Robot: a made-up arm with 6 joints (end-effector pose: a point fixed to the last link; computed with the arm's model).
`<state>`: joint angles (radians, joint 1 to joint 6).
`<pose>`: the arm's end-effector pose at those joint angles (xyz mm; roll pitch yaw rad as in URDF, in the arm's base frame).
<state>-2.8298 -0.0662 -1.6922 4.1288 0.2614 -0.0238</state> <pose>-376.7 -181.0 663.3 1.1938 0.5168 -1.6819</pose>
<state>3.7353 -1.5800 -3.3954 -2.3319 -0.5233 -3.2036</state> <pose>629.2 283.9 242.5 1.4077 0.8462 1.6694</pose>
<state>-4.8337 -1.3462 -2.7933 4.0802 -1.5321 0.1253</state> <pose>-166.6 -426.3 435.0 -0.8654 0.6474 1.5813</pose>
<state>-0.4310 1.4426 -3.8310 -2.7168 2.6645 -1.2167</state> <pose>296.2 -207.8 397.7 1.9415 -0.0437 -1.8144</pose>
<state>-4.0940 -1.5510 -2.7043 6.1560 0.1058 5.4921</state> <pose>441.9 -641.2 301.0 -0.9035 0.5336 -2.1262</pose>
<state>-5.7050 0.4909 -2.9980 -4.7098 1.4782 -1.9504</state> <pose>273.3 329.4 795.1 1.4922 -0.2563 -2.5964</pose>
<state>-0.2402 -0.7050 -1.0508 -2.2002 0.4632 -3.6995</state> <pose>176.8 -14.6 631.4 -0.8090 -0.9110 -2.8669</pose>
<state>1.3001 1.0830 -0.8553 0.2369 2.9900 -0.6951</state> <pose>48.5 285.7 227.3 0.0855 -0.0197 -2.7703</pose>
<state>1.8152 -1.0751 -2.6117 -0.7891 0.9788 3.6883</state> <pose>162.3 -492.4 756.4 0.6370 0.2430 1.8440</pose>
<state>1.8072 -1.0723 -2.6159 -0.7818 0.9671 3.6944</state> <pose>157.0 -495.1 757.0 0.6267 0.2301 1.8403</pose>
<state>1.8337 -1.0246 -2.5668 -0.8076 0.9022 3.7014</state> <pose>154.2 -458.5 789.1 0.5994 0.2776 1.8207</pose>
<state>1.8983 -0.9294 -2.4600 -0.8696 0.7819 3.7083</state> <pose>143.7 -374.0 846.4 0.5264 0.3909 1.7779</pose>
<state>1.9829 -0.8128 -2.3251 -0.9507 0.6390 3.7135</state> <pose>110.8 -262.1 897.9 0.3812 0.5289 1.7075</pose>
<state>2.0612 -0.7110 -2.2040 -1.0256 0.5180 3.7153</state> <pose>62.9 -163.5 922.1 0.1946 0.6367 1.6212</pose>
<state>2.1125 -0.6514 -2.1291 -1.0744 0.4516 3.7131</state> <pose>26.9 -107.0 926.0 0.0539 0.6929 1.5538</pose>
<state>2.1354 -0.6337 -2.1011 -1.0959 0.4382 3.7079</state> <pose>14.9 -87.9 925.0 0.0000 0.7154 1.5224</pose>
